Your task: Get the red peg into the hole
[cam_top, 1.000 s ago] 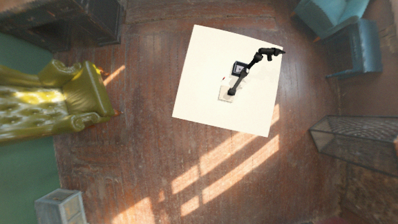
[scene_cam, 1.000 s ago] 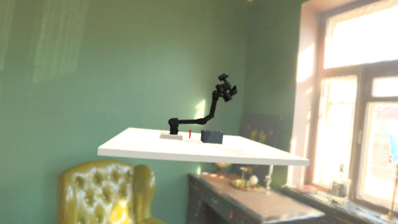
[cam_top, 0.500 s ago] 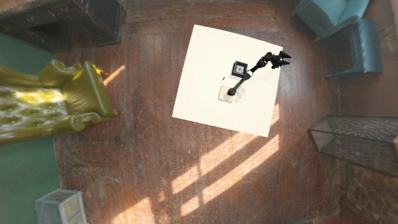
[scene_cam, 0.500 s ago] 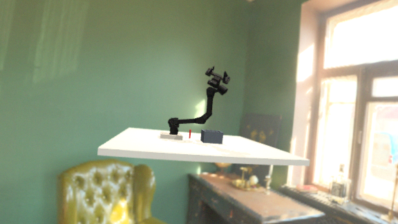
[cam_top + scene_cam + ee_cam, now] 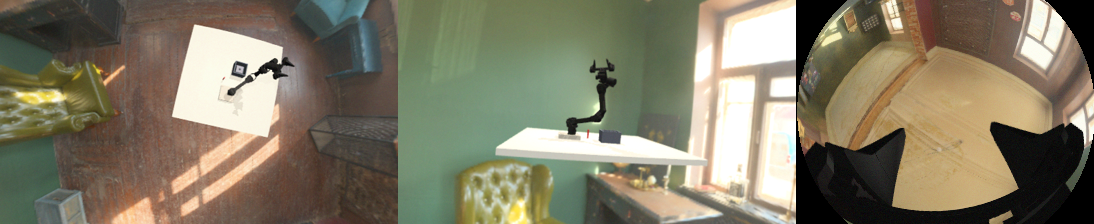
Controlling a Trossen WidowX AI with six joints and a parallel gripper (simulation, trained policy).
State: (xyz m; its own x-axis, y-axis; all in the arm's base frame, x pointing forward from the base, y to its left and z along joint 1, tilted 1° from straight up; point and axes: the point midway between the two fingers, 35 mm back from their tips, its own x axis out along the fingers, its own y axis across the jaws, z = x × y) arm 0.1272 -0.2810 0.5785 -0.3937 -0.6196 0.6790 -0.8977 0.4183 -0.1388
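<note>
Right now my gripper tip is 4 cm short of the red peg, 41 cm to the right of it and 60 cm above it. Also, from my gripper tip: grey box: 19 cm ahead, 22 cm to the left, 61 cm below.
</note>
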